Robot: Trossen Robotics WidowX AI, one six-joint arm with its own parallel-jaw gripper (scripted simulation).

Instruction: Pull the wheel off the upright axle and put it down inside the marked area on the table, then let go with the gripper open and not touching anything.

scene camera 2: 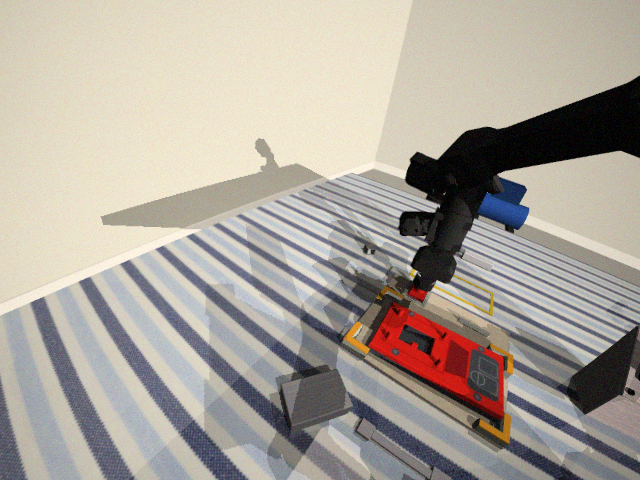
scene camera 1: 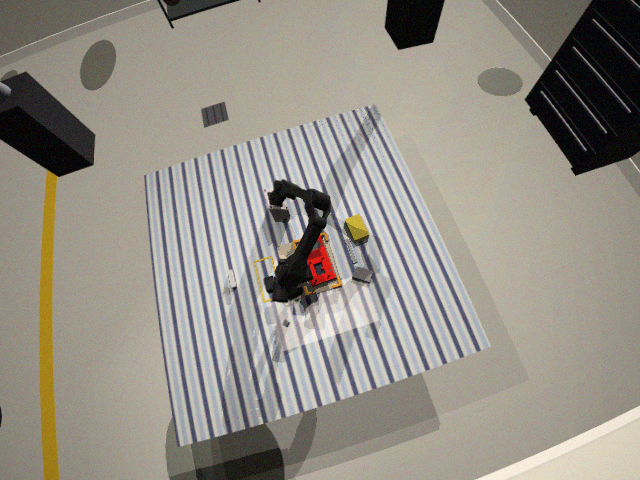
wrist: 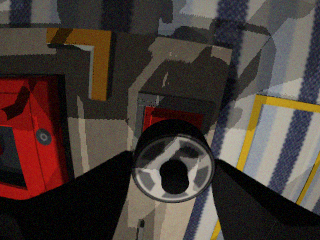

Labels:
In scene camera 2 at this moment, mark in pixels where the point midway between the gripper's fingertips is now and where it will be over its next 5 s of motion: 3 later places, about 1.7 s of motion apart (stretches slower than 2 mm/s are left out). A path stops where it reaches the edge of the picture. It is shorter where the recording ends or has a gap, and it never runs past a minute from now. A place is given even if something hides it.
The gripper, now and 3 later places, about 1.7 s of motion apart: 424, 280; 428, 273; 454, 248; 471, 264

